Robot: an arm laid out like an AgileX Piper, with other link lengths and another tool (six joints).
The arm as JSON. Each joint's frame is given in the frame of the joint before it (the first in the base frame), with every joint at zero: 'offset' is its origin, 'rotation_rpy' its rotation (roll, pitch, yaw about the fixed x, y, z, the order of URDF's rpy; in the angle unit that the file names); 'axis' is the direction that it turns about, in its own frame. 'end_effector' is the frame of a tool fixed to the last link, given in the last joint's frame.
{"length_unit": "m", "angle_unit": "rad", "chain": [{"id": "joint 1", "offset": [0.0, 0.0, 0.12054], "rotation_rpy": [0.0, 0.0, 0.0], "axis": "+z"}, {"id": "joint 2", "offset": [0.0, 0.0, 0.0], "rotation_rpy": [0.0, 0.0, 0.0], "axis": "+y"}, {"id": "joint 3", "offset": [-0.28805, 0.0, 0.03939], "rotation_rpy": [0.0, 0.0, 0.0], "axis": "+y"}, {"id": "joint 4", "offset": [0.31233, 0.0, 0.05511], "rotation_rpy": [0.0, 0.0, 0.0], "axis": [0.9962, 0.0, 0.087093]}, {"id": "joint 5", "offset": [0.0, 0.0, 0.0], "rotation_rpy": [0.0, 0.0, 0.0], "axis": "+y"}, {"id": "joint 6", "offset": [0.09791, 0.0, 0.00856], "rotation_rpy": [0.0, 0.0, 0.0], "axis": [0.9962, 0.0, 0.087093]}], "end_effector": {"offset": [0.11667, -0.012, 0.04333], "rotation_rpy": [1.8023, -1.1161, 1.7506]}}
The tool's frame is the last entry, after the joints.
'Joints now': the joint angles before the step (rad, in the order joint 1, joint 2, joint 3, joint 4, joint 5, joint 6). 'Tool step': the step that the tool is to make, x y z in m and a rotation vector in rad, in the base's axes. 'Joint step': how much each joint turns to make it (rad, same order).
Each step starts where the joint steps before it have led.
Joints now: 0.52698 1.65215 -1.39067 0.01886 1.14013 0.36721
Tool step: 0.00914 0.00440 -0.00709 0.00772 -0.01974 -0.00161
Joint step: 0.00001 0.02331 0.00000 -0.00360 -0.04428 0.00160
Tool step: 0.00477 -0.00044 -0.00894 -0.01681 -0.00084 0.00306
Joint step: 0.00000 0.02223 0.00002 -0.01526 -0.01452 -0.00001
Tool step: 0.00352 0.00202 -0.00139 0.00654 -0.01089 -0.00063
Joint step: -0.00002 0.00630 0.00001 0.00000 -0.01901 0.00064
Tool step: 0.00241 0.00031 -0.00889 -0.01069 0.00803 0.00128
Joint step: 0.00000 0.02024 -0.00002 -0.00535 -0.00791 0.00000
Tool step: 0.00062 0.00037 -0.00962 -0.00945 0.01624 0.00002
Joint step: 0.00002 0.02029 0.00000 0.00000 -0.00150 0.00001
